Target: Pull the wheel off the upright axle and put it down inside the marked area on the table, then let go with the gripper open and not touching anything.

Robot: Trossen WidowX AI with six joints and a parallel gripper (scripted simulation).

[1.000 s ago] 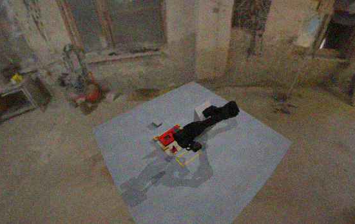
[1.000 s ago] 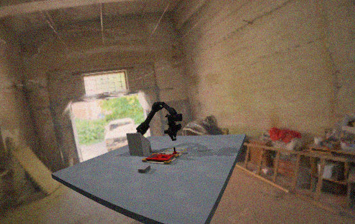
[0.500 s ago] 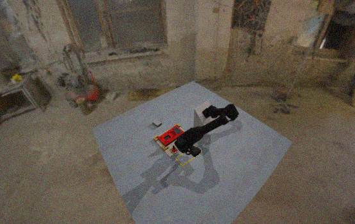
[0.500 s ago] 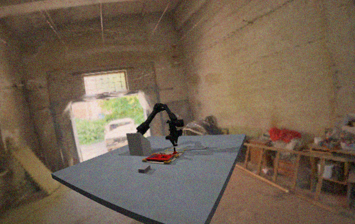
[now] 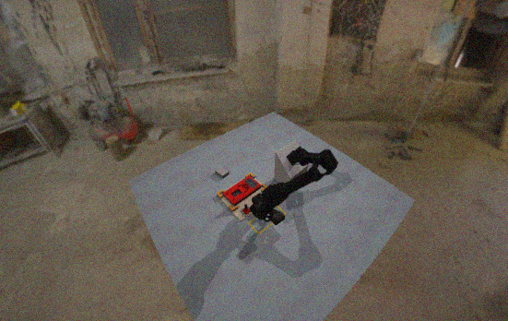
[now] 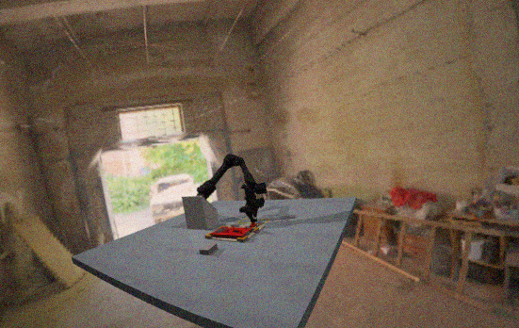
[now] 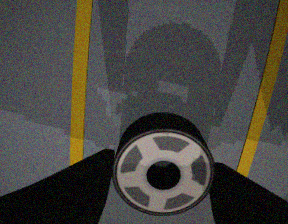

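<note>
Now: gripper tip right at the dark wheel.
</note>
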